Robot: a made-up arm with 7 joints.
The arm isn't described. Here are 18 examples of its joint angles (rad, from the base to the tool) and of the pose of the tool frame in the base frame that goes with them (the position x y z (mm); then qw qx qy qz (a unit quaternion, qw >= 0)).
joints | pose
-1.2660 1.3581 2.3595 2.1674 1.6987 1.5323 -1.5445 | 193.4 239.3 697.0 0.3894 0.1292 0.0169 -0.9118
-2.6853 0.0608 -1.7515 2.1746 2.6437 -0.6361 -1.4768 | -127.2 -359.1 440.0 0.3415 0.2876 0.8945 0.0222
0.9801 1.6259 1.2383 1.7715 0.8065 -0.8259 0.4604 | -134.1 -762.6 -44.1 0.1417 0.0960 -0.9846 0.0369
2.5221 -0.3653 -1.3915 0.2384 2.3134 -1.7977 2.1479 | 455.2 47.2 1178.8 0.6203 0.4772 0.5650 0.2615
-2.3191 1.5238 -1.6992 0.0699 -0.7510 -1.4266 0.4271 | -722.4 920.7 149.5 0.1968 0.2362 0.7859 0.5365
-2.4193 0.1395 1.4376 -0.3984 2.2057 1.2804 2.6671 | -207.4 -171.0 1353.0 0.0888 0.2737 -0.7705 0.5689
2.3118 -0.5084 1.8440 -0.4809 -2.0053 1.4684 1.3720 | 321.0 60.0 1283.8 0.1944 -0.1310 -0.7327 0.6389
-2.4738 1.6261 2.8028 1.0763 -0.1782 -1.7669 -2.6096 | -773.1 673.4 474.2 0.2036 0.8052 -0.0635 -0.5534
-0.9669 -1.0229 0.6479 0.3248 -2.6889 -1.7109 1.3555 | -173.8 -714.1 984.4 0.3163 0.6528 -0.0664 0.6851
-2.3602 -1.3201 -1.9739 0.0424 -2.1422 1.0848 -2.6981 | 844.5 -701.7 528.2 0.0767 -0.8442 0.3927 -0.3566
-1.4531 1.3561 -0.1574 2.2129 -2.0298 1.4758 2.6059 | -147.4 477.1 -1.2 0.3146 0.3851 -0.4050 -0.7673
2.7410 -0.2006 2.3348 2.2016 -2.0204 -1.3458 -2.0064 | 272.7 243.0 440.8 0.3441 0.8373 -0.2914 0.3092
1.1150 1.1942 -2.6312 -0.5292 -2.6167 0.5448 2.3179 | 306.9 -1153.3 397.5 0.5278 0.4128 -0.7327 0.1192
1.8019 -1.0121 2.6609 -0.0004 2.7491 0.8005 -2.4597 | 283.6 909.9 1000.7 0.7384 0.0012 0.1069 0.6658
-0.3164 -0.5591 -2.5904 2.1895 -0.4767 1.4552 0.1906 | -304.2 -11.6 345.3 0.2842 0.8297 -0.3851 0.2872
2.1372 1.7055 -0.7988 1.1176 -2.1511 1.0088 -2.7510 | -163.4 -935.9 -95.4 0.7418 0.2050 0.5233 -0.3659
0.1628 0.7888 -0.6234 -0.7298 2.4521 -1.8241 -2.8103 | 604.9 -101.8 1153.0 0.5595 -0.3836 0.4627 0.5707
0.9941 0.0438 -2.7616 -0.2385 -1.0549 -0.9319 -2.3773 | 225.1 -267.0 1429.0 0.8176 -0.1719 0.5204 -0.1765
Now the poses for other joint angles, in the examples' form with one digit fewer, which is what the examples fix.
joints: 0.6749 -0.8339 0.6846 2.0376 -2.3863 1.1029 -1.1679
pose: -180 -186 930 0.025 0.216 -0.332 0.918
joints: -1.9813 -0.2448 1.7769 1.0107 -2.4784 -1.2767 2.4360
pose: 570 -127 943 0.565 0.278 0.756 0.178
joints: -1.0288 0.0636 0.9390 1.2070 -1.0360 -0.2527 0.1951
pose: 620 78 1110 0.833 0.139 0.267 0.465
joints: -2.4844 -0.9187 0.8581 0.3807 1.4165 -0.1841 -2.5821
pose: 714 -363 1187 0.070 0.318 -0.335 0.884
